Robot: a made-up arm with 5 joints. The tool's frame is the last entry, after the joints. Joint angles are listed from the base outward. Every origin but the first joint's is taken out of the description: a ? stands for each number. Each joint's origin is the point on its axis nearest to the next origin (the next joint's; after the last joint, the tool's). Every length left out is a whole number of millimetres.
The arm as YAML. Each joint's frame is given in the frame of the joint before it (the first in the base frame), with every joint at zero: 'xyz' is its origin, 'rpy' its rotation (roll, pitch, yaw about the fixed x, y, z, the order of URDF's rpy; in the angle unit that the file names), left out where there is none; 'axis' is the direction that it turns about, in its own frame. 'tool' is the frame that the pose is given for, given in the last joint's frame.
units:
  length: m
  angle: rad
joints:
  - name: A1
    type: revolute
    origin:
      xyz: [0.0, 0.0, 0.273]
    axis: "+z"
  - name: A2
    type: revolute
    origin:
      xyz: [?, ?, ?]
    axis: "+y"
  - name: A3
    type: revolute
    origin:
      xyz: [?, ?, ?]
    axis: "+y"
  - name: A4
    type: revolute
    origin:
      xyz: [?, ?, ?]
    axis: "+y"
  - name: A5
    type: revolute
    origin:
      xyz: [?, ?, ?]
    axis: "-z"
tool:
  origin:
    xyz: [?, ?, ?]
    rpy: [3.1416, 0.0, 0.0]
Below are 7 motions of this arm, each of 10 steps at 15 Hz.
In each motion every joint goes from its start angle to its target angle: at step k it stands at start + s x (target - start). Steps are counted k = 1, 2, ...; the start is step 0. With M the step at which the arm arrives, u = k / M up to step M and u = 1 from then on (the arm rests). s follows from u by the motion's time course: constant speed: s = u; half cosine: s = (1 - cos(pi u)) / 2; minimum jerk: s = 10 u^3 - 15 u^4 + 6 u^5.
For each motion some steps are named. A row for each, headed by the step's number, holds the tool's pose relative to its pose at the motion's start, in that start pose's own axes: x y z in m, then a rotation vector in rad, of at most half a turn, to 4 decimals.
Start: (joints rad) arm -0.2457 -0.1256 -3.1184 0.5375 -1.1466
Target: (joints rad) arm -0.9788 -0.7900 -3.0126 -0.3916 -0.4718
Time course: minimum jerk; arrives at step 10
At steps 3, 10:
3: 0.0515 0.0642 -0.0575 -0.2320 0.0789 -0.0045
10: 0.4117 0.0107 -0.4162 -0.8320 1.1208 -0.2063

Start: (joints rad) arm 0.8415 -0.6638 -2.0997 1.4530 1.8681
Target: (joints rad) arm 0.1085 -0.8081 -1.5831 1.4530 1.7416
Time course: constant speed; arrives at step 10
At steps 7, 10:
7: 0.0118 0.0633 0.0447 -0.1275 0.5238 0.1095
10: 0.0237 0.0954 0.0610 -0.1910 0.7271 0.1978

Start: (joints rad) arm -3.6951 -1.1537 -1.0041 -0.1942 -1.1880
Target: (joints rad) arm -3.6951 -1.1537 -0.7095 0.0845 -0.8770
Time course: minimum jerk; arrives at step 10
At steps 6, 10:
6: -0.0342 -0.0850 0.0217 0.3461 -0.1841 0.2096
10: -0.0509 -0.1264 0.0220 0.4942 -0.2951 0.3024

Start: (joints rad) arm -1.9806 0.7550 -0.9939 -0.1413 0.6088
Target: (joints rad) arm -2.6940 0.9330 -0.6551 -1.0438 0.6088
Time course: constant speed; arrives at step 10
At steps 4, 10:
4: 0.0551 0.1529 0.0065 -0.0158 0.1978 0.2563
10: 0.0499 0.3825 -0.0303 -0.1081 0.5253 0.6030

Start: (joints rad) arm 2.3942 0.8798 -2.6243 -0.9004 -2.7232
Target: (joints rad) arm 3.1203 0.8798 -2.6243 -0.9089 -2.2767
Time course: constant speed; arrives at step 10
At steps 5, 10:
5: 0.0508 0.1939 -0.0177 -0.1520 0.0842 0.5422
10: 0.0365 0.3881 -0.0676 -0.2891 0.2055 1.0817

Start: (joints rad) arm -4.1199 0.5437 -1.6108 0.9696 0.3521
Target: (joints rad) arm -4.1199 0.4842 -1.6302 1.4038 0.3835
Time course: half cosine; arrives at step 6
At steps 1, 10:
1: -0.0032 0.0012 -0.0003 -0.0082 -0.0223 0.0021
10: -0.0532 0.0196 -0.0112 -0.1278 -0.3316 0.0311

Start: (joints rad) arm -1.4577 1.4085 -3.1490 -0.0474 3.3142
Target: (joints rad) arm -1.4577 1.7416 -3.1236 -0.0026 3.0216
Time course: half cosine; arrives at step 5
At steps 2, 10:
2: 0.0895 -0.0156 -0.0008 0.0170 0.1384 -0.1009
10: 0.2566 -0.0447 -0.0327 0.0106 0.4046 -0.2886

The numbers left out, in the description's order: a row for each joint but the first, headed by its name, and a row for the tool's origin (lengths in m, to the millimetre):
A2: 0.0 0.0 0.0
A3: 0.081 0.0 0.432
A4: 0.047 0.0 -0.208
A5: 0.087 0.0 -0.111
tool: 0.0 0.0 0.0

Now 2 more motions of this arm.
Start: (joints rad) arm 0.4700 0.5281 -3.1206 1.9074 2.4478
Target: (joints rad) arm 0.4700 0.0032 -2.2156 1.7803 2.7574
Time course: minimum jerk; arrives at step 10
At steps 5, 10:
5: 0.0238 0.0198 -0.0635 -0.0732 0.1033 0.1546
10: 0.0750 0.0624 -0.1135 -0.1304 0.2180 0.3079

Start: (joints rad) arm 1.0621 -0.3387 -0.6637 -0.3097 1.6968
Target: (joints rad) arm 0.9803 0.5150 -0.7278 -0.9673 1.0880
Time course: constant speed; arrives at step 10
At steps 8, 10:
8: 0.0451 0.1087 0.2492 -0.1132 0.0500 -0.4664
10: 0.0622 0.1600 0.2967 -0.1456 0.0537 -0.5815

